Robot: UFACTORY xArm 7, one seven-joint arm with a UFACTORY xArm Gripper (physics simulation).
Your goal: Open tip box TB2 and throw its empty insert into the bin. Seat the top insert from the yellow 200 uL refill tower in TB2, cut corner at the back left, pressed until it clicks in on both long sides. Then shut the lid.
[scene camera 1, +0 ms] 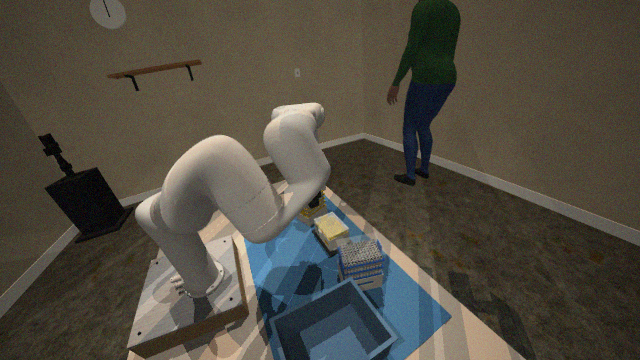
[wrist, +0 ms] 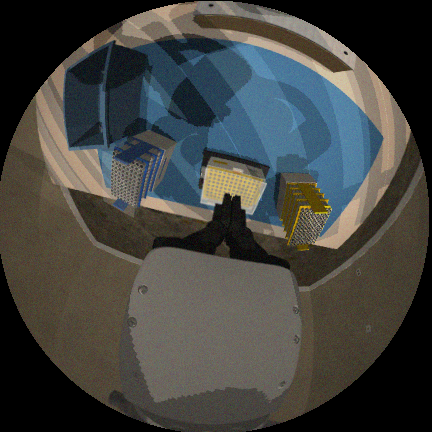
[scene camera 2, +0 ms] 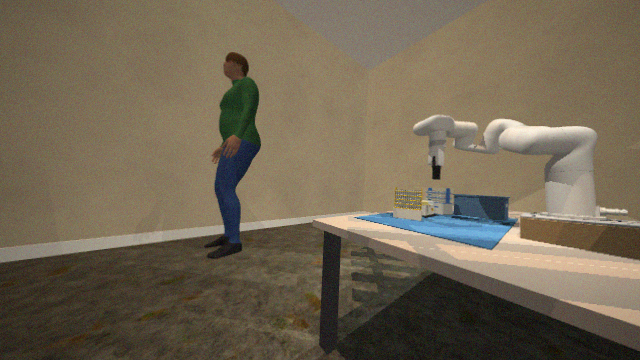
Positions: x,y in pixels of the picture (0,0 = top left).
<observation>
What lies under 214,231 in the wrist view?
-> My gripper.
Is my gripper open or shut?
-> Shut.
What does my gripper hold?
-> Nothing.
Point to a dark blue bin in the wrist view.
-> At 101,99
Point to a clear lid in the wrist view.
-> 217,180
</observation>
